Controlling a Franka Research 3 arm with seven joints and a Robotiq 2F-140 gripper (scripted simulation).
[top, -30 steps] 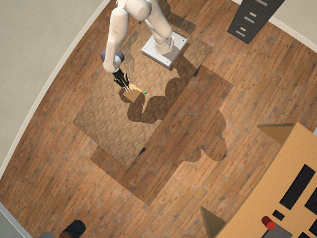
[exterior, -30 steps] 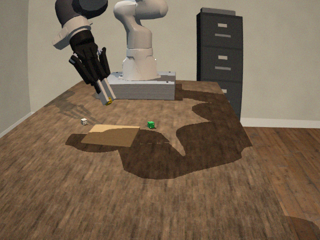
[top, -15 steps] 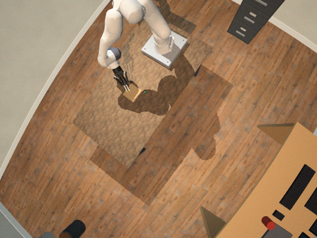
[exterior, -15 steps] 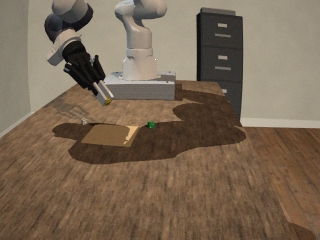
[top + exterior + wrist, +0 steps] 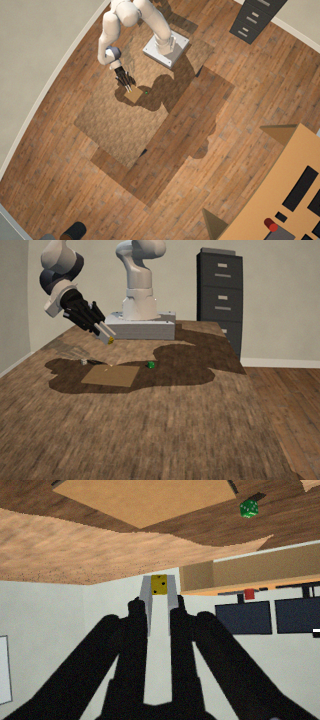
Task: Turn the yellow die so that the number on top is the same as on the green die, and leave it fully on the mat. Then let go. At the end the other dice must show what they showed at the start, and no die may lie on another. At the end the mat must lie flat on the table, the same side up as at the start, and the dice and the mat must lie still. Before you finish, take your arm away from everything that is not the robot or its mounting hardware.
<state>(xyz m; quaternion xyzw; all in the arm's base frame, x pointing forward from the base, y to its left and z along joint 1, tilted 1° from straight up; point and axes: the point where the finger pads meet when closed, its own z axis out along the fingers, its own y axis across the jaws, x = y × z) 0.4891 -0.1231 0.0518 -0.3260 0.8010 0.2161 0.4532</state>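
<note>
Right now the tan mat is 12 cm below my hand, 2 cm to the left of it and 1 cm ahead of it. From my hand the other things lie so: white die (11 cm below, 9 cm behind, 8 cm to the right); then yellow die (2 cm to the left, 2 cm below, 2 cm ahead); then green die (13 cm to the left, 11 cm below, 4 cm behind).
</note>
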